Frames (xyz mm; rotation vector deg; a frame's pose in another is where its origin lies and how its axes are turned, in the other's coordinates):
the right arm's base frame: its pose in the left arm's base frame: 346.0 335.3 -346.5 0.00 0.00 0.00
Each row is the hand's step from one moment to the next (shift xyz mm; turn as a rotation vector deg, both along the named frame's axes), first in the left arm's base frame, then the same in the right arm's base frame.
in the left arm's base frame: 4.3 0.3 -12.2 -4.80 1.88 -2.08
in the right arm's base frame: 4.3 0.3 -12.2 -4.80 1.88 -2.08
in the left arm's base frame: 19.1 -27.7 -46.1 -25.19 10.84 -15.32
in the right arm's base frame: 19.1 -27.7 -46.1 -25.19 10.84 -15.32
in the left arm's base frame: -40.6 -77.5 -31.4 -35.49 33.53 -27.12
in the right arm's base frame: -40.6 -77.5 -31.4 -35.49 33.53 -27.12
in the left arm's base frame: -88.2 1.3 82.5 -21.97 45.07 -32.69
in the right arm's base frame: -88.2 1.3 82.5 -21.97 45.07 -32.69
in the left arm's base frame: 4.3 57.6 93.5 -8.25 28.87 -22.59
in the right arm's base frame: 4.3 57.6 93.5 -8.25 28.87 -22.59
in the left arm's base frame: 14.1 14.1 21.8 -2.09 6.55 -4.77
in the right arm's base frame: 14.1 14.1 21.8 -2.09 6.55 -4.77
